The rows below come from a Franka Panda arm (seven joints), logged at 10 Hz.
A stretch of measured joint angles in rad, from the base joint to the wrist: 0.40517 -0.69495 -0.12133 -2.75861 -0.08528 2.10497 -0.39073; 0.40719 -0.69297 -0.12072 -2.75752 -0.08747 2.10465 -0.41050; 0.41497 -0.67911 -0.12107 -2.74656 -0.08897 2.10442 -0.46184; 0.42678 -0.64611 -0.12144 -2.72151 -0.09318 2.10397 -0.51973; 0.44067 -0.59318 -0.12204 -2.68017 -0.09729 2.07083 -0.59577; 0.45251 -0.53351 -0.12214 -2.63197 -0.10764 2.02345 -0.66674; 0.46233 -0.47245 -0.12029 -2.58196 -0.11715 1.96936 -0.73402; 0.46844 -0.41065 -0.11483 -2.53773 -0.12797 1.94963 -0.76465; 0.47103 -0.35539 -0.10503 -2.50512 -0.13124 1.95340 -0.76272; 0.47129 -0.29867 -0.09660 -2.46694 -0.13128 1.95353 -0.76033; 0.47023 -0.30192 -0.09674 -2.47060 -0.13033 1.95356 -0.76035; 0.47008 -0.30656 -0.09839 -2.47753 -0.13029 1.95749 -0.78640; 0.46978 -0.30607 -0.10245 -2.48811 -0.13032 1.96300 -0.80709
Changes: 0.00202 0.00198 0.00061 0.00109 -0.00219 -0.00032 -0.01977; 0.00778 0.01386 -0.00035 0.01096 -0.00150 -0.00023 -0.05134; 0.01181 0.03300 -0.00037 0.02505 -0.00421 -0.00045 -0.05789; 0.01389 0.05293 -0.00060 0.04134 -0.00411 -0.03314 -0.07604; 0.01184 0.05967 -0.00010 0.04820 -0.01035 -0.04738 -0.07097; 0.00982 0.06106 0.00185 0.05001 -0.00951 -0.05409 -0.06728; 0.00611 0.06180 0.00546 0.04423 -0.01082 -0.01973 -0.03063; 0.00259 0.05526 0.00980 0.03261 -0.00327 0.00377 0.00193; 0.00026 0.05672 0.00843 0.03818 -0.00004 0.00013 0.00239; -0.00106 -0.00325 -0.00014 -0.00366 0.00095 0.00003 -0.00002; -0.00015 -0.00464 -0.00165 -0.00693 0.00004 0.00393 -0.02605; -0.00030 0.00049 -0.00406 -0.01058 -0.00003 0.00551 -0.02069
